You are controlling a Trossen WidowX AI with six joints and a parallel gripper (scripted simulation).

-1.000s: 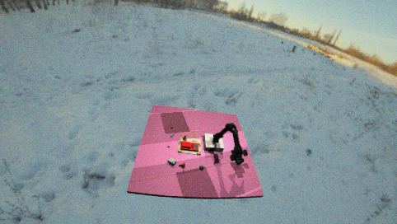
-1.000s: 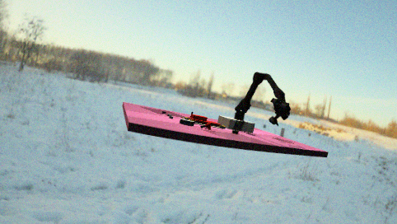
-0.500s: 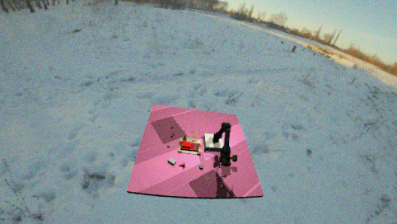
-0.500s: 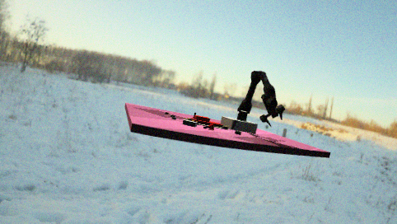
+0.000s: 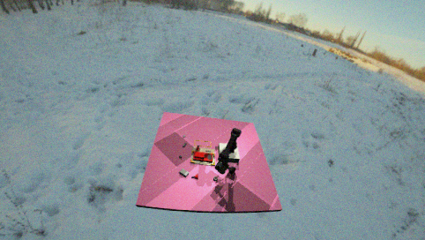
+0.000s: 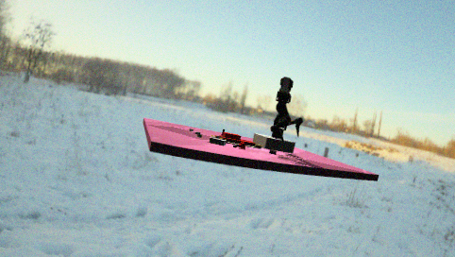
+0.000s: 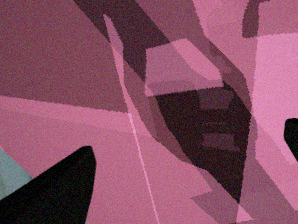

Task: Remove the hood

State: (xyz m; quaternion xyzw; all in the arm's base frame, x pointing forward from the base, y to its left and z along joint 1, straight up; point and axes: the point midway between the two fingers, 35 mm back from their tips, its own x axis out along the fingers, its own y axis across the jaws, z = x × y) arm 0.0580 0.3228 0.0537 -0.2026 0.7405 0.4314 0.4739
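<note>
My gripper tip is now 29 cm short of the red hood, 22 cm to the left of it and 5 cm above it. From my gripper tip the other things lie so: grey wheel: 10 cm ahead, 9 cm below, 2 cm to the left.
</note>
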